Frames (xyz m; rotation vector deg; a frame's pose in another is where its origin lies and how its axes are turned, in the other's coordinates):
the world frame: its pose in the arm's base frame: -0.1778 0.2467 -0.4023 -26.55 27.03 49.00
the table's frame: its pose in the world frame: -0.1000 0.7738 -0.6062 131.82 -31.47 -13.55
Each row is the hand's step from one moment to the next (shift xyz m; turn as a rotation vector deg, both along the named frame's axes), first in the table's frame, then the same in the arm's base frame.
Working: the table's frame: its pose in the arm's base frame: -0.9760 0.2887 -0.9831 100.04 32.51 -10.83

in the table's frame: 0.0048 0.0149 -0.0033 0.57 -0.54 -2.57
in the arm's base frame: 0.0106 0.0022 0.0118 -0.20 2.68 -0.05
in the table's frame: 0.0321 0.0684 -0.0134 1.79 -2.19 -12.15
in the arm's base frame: 0.0575 0.0111 0.0495 -1.57 12.37 0.48
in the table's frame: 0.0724 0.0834 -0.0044 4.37 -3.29 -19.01
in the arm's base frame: 0.1010 0.0112 0.0434 -1.04 19.75 0.21
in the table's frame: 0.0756 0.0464 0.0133 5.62 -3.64 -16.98
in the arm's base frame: 0.0895 0.0008 0.0053 0.23 18.22 -1.14
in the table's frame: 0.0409 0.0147 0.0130 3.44 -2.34 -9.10
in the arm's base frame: 0.0446 -0.0035 -0.0077 0.31 9.94 -1.13
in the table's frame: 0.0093 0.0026 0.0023 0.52 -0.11 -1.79
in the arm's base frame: 0.0097 -0.0001 -0.0022 0.09 1.86 0.15
